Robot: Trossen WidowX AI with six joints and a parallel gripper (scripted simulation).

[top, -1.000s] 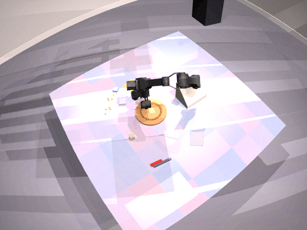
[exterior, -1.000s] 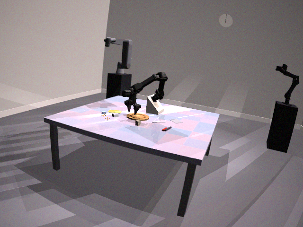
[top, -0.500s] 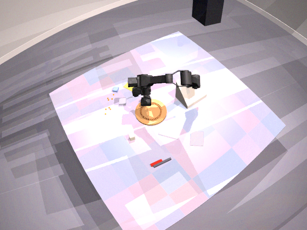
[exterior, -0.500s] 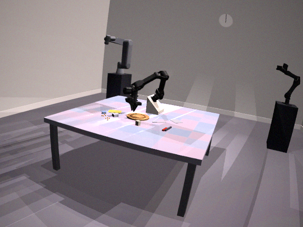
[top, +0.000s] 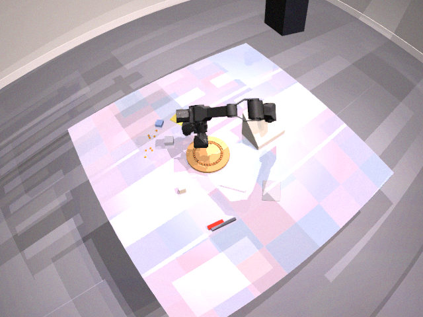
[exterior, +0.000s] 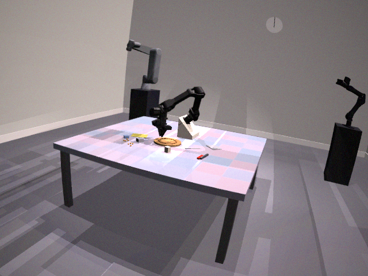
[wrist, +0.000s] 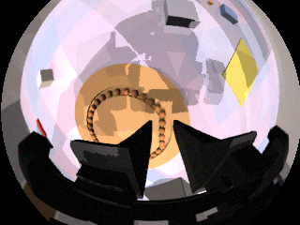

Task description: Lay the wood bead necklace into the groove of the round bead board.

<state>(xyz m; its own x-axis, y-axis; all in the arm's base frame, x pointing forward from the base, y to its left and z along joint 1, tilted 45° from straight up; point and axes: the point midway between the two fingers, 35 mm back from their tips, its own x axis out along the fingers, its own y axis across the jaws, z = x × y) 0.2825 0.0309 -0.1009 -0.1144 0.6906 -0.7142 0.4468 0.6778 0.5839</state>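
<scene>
Right now the round bead board is 6 cm to the left of my gripper tip and 2 cm below it. From my gripper tip the other things lie so: cream cube (19 cm ahead, 17 cm to the left, 2 cm below); then white block (13 cm ahead, 10 cm to the right, 2 cm below); then yellow sheet (20 cm to the right, 3 cm below).
</scene>
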